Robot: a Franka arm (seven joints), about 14 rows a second.
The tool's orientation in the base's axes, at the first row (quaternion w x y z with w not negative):
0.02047, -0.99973, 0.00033, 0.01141
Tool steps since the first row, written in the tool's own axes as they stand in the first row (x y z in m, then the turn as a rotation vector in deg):
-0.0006, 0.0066, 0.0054, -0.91, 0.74, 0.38
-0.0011, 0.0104, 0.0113, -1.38, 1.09, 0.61
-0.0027, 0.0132, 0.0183, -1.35, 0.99, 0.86
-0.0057, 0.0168, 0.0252, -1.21, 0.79, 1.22
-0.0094, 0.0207, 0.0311, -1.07, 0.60, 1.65
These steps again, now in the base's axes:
-0.0007, -0.0064, -0.0057, -0.92, -0.72, -0.39
-0.0014, -0.0099, -0.0117, -1.39, -1.06, -0.62
-0.0031, -0.0124, -0.0188, -1.37, -0.95, -0.87
-0.0063, -0.0158, -0.0257, -1.24, -0.74, -1.22
-0.0101, -0.0194, -0.0317, -1.11, -0.53, -1.65

